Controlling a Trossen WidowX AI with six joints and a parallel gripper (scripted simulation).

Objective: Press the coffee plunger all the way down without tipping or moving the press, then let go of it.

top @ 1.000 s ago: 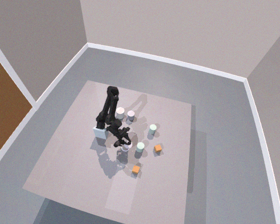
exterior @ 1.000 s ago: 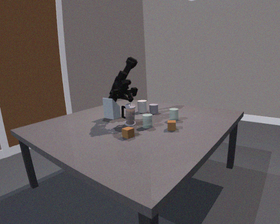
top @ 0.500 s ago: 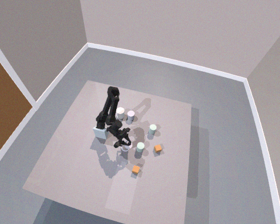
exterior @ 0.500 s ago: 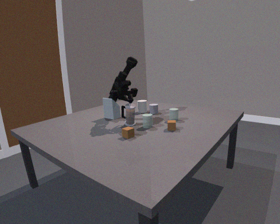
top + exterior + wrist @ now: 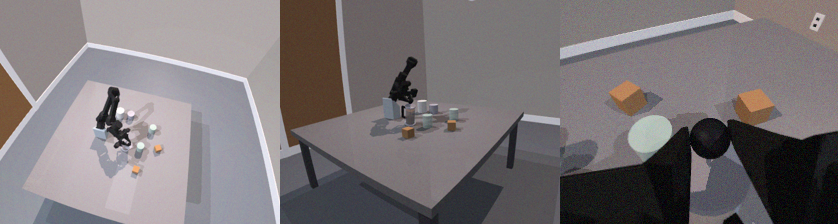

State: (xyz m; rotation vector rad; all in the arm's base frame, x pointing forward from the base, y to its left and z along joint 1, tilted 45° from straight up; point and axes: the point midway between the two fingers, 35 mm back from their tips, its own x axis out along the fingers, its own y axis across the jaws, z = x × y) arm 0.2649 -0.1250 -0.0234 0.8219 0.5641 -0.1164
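Now: the coffee press 80 mm below my gripper tip, 40 mm behind it and 20 mm to the left of it. From my gripper tip the other things lie so: white cylinder (360 mm to the left, 180 mm behind, 120 mm below).
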